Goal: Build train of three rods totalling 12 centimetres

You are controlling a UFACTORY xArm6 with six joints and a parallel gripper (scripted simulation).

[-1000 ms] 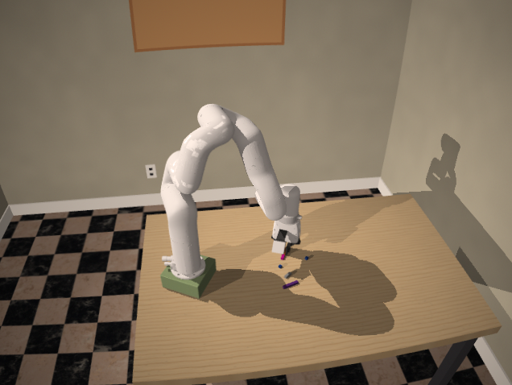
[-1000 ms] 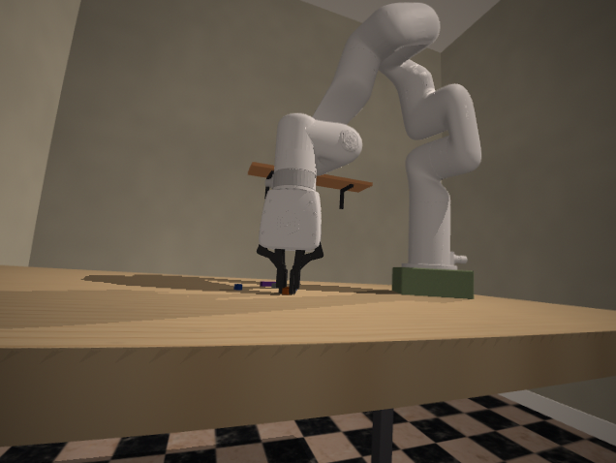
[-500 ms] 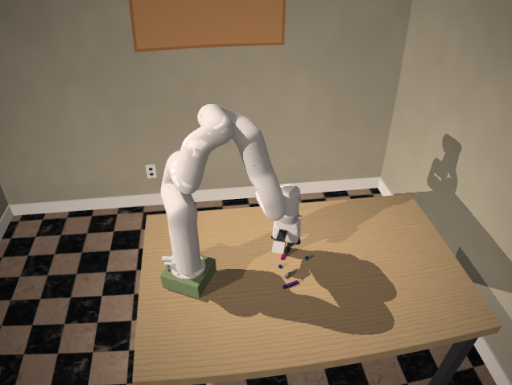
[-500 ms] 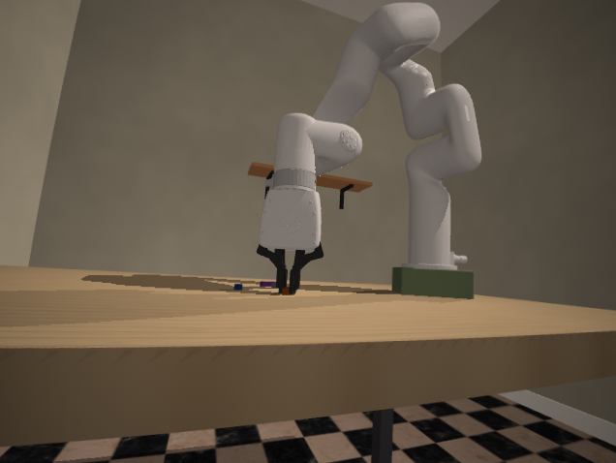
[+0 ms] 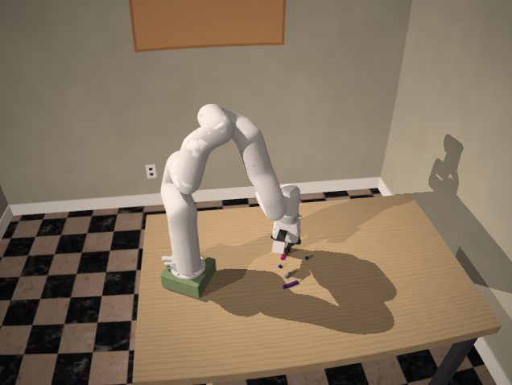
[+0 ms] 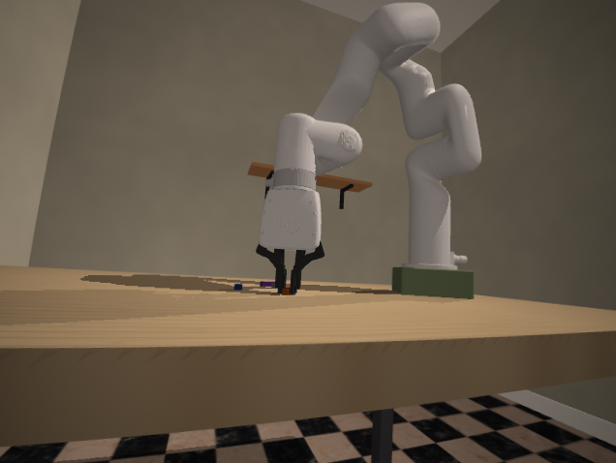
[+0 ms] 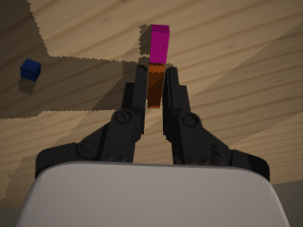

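My hand is 2 cm above the orange rod. The rest, counted from my hand: grey rod (13 cm to the right, 2 cm below); then magenta rod (3 cm to the right, 2 cm below, 1 cm behind); then purple rod (17 cm to the right, 2 cm below, 1 cm ahead).
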